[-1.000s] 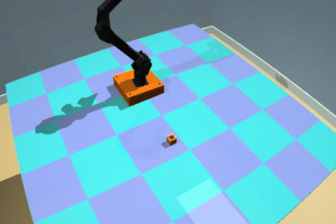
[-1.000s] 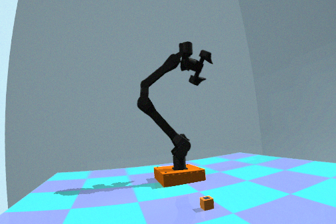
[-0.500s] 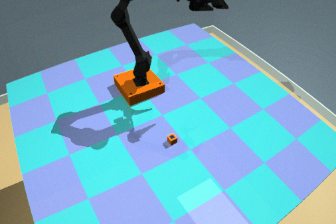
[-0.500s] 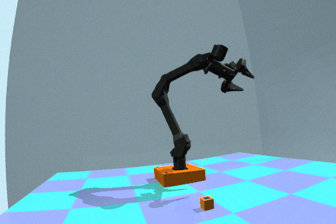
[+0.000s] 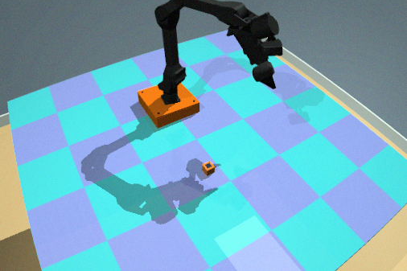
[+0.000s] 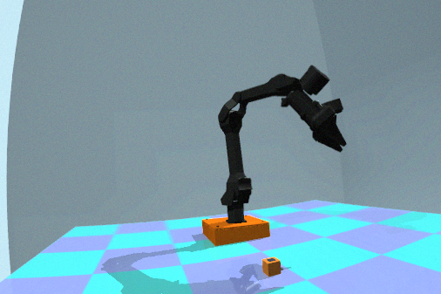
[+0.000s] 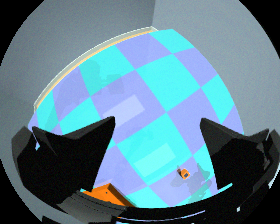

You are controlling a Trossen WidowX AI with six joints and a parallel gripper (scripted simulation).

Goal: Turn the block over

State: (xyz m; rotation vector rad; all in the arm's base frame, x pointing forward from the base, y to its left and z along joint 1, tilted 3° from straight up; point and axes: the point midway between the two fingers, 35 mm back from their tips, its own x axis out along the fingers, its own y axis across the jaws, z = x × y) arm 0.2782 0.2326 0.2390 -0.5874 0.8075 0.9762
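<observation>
Right now my gripper tip is 250 mm to the left of the orange block, 240 mm above it and 60 mm short of it.
</observation>
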